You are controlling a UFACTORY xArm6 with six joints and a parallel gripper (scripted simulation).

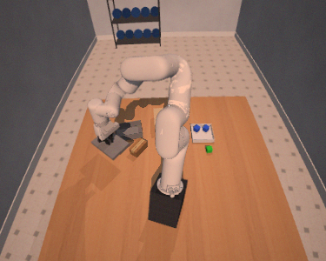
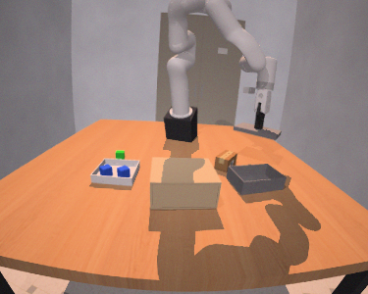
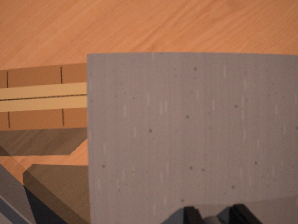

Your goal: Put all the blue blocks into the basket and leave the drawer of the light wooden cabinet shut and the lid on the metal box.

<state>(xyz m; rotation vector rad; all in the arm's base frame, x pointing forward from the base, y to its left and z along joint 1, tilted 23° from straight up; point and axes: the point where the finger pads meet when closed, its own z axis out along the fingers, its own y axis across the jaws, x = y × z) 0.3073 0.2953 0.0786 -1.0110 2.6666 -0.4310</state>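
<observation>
The grey metal box lies 190 mm ahead of my hand, 110 mm to the right of it and 160 mm below it. Round my hand: small brown box 30 mm ahead, 150 mm to the right, 150 mm below; drawer 180 mm ahead, 380 mm to the right, 140 mm below; red block 40 mm ahead, 180 mm to the right, 160 mm below.
</observation>
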